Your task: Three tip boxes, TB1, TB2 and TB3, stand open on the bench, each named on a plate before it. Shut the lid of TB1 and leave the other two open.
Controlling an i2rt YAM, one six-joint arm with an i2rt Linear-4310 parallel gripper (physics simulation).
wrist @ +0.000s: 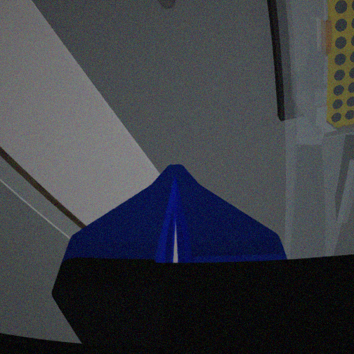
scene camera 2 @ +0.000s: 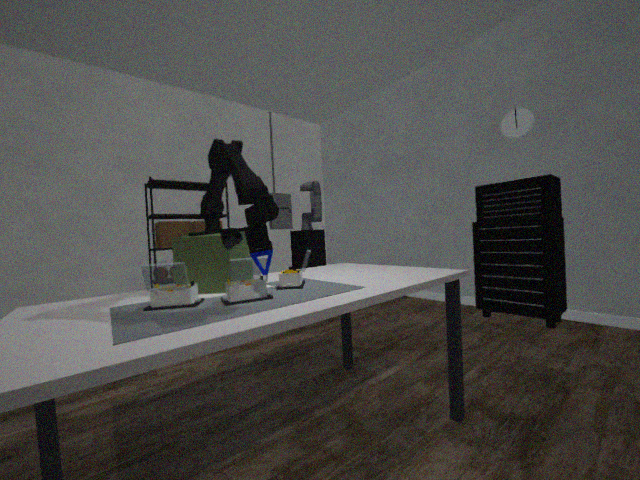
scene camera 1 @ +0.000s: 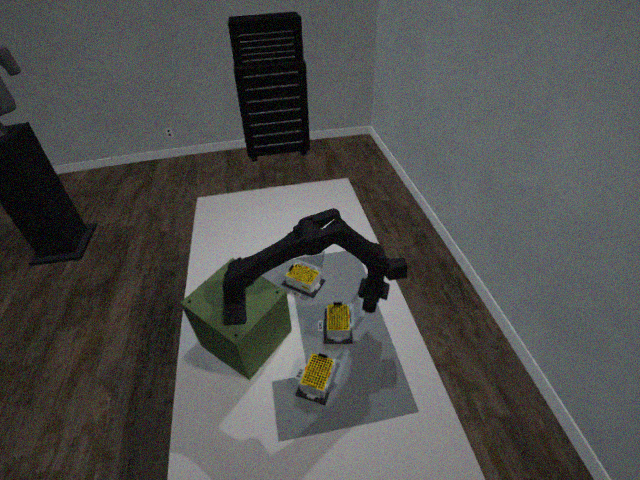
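Pixels of known places: gripper, fingertip midpoint: point(scene camera 2: 265, 274); arm's base, origin of the base link: point(scene camera 2: 213, 233) point(scene camera 1: 235, 298).
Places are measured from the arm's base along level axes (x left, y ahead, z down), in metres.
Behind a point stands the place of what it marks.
Three tip boxes with white bodies, yellow racks and clear raised lids stand on the grey mat point(scene camera 1: 356, 408) @[x -0.329, y 0.338, z 0.242 m] point(scene camera 2: 134, 328) @[x -0.335, y 0.434, z 0.242 m]. Their name plates are too small to read. One box point(scene camera 1: 317, 373) point(scene camera 2: 174, 296) @[x -0.216, y 0.277, z 0.205 m] is nearest in scene camera 1, at left in scene camera 2. The middle box point(scene camera 1: 338, 318) point(scene camera 2: 247, 290) @[x -0.018, y 0.385, z 0.204 m] has its lid point(scene camera 2: 241, 269) @[x -0.047, y 0.417, z 0.130 m] up. The third box point(scene camera 1: 302, 277) point(scene camera 2: 290, 279) @[x 0.201, y 0.294, z 0.207 m] is farthest in scene camera 1; its lid point(scene camera 2: 307, 259) @[x 0.275, y 0.315, z 0.133 m] leans up. My gripper point(scene camera 2: 264, 273) @[x 0.005, y 0.476, z 0.148 m] point(wrist: 175, 175) is shut and empty, beside the middle box. A yellow rack point(wrist: 341, 65) shows at right in the wrist view.
The arm stands on a green block point(scene camera 1: 248, 315) @[x -0.071, y 0.041, z 0.010 m] point(scene camera 2: 201, 263) @[x -0.081, y 0.084, z 0.123 m], on the side of the boxes away from my gripper. The white bench point(scene camera 1: 248, 211) @[x 0.804, y 0.019, z 0.245 m] point(scene camera 2: 361, 273) @[x 0.665, y 0.237, z 0.245 m] extends around the mat. A black cabinet point(scene camera 1: 271, 82) point(scene camera 2: 516, 253) stands on the floor beyond the bench.
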